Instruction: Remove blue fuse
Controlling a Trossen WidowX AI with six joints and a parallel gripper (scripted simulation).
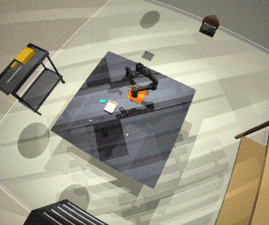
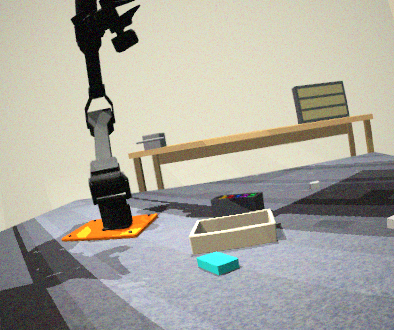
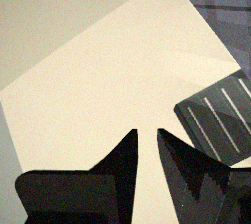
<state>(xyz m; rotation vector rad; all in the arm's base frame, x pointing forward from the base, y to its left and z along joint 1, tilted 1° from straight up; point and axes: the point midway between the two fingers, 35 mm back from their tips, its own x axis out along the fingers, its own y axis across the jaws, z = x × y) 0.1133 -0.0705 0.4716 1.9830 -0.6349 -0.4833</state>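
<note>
My gripper tip is 45 cm above the blue fuse, 13 cm short of it and 7 cm to the right of it. Also, from my gripper tip: purple fuse 45 cm below, 15 cm ahead, 6 cm to the left; red fuse 45 cm below, 12 cm ahead, 8 cm to the left; yellow fuse 45 cm below, 10 cm ahead, 9 cm to the left.
</note>
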